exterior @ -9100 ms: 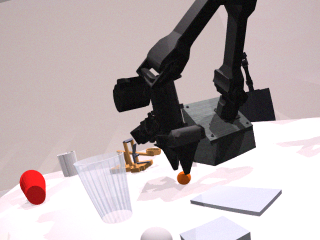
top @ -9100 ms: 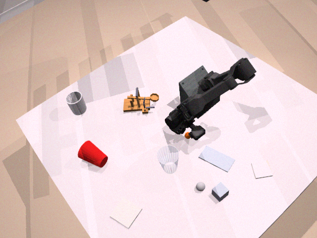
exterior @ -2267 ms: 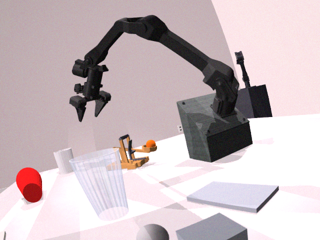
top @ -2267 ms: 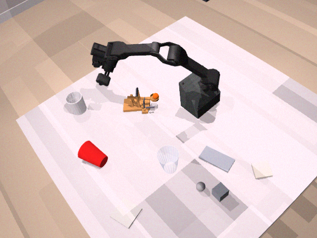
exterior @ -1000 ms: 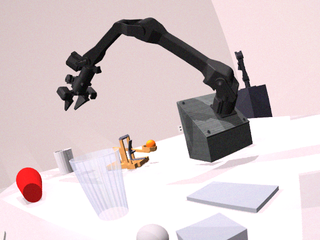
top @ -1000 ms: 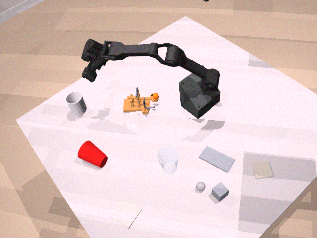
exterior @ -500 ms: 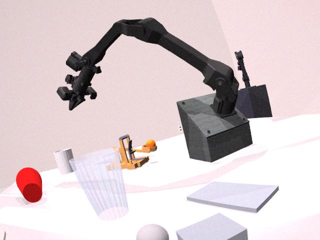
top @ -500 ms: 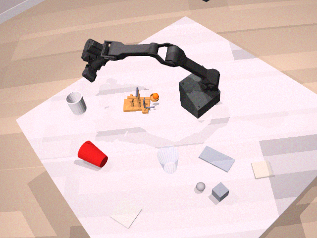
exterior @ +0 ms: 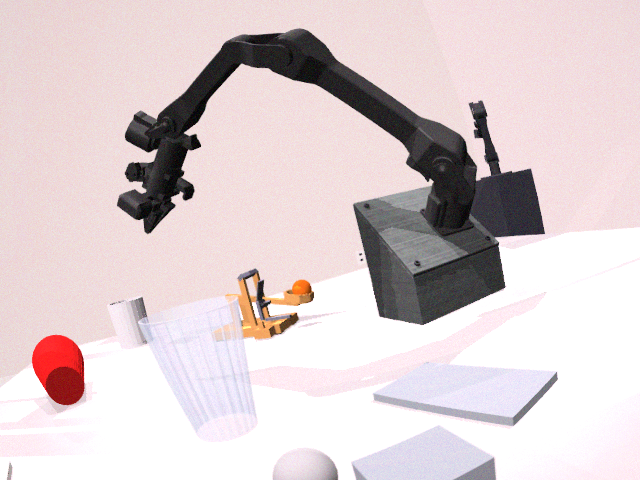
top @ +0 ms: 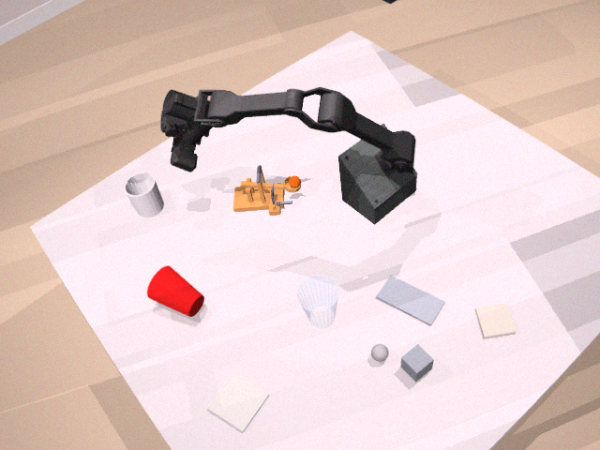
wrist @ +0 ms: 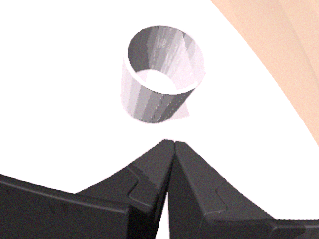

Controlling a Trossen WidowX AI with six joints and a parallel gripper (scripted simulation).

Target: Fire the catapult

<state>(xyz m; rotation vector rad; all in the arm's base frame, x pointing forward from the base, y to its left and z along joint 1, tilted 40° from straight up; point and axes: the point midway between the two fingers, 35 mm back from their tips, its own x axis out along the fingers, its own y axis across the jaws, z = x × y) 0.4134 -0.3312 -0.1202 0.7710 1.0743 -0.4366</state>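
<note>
My gripper tip is 23 cm past the orange ball, 18 cm to the right of it and 16 cm above it. From my gripper tip the other things lie so: wooden catapult (17 cm behind, 15 cm to the left, 17 cm below); then white mug (10 cm ahead, 10 cm to the right, 20 cm below); then clear ribbed cup (3 cm behind, 52 cm to the left, 19 cm below).
</note>
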